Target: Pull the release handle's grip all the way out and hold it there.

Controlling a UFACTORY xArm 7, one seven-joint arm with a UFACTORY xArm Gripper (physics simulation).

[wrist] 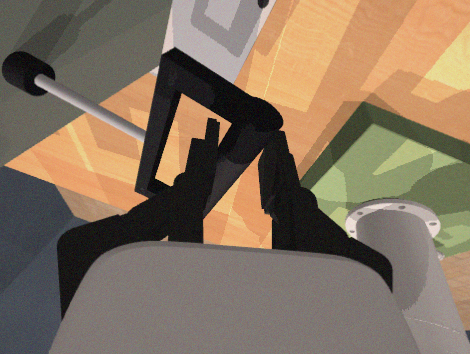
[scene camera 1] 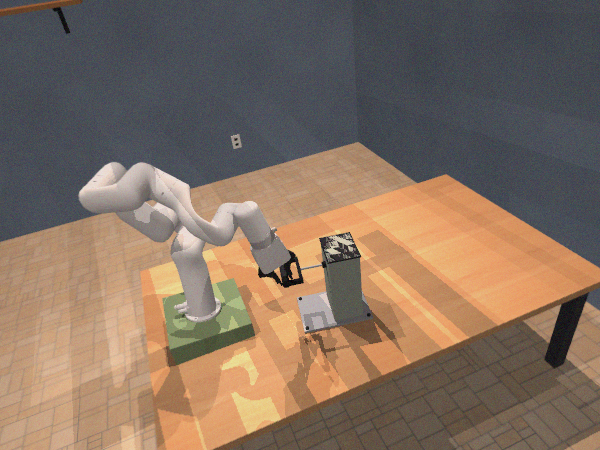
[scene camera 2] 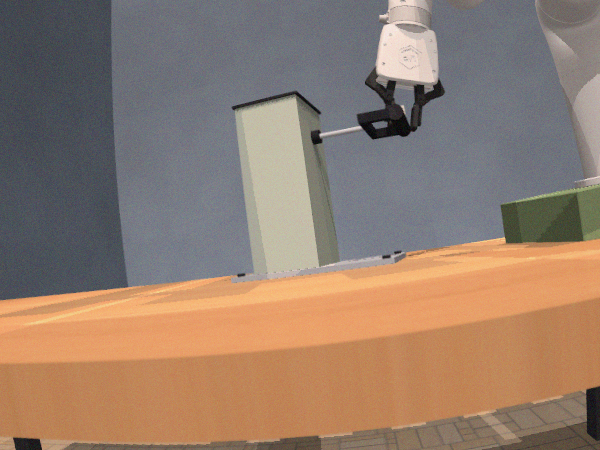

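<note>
The release handle is a black frame (scene camera 1: 300, 278) (scene camera 2: 372, 118) (wrist: 200, 86) on a thin metal rod (scene camera 1: 313, 267) (scene camera 2: 341, 132) (wrist: 95, 108). The rod comes out of a black collar (scene camera 2: 316, 136) (wrist: 25, 72) high on a pale green post (scene camera 1: 344, 292) (scene camera 2: 280, 190). A length of rod shows between collar and frame. My gripper (scene camera 1: 287, 274) (scene camera 2: 405, 123) (wrist: 240, 142) is shut on the grip (wrist: 229, 172), the frame's outer bar. One finger passes through the frame's opening, the other is outside the bar. Finger contact is partly hidden in the scene views.
The post stands on a grey base plate (scene camera 1: 314, 309) (scene camera 2: 345, 266) (wrist: 210, 50), bolted to the wooden table (scene camera 1: 480, 250) (scene camera 2: 300, 390). The arm's green base block (scene camera 1: 230, 305) (scene camera 2: 540, 220) (wrist: 380, 155) stands on the same table, on the arm's side of the post.
</note>
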